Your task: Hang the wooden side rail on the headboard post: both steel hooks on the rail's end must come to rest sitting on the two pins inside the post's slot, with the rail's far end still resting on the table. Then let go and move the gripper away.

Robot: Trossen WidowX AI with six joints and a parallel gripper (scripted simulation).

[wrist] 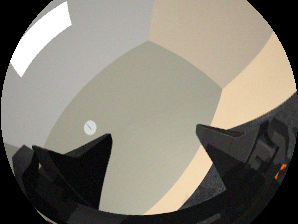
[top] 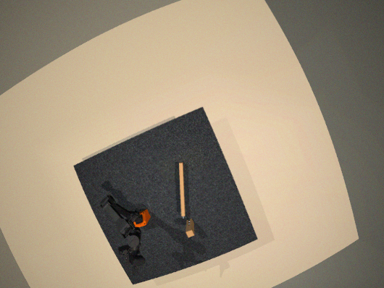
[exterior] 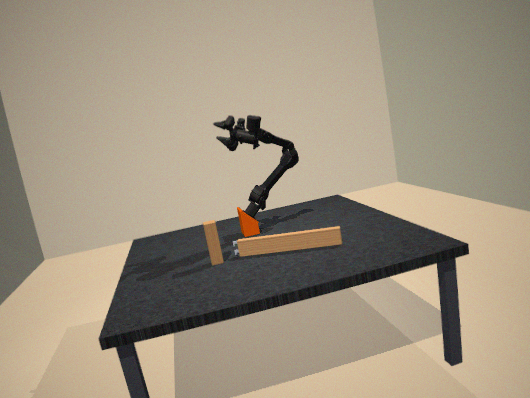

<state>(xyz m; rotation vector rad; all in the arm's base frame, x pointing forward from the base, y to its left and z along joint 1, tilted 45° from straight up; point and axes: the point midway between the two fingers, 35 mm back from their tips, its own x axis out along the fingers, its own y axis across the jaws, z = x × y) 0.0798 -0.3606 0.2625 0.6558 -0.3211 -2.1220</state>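
The headboard post is 470 mm below my gripper tip, 280 mm ahead of it and 130 mm to the right of it.
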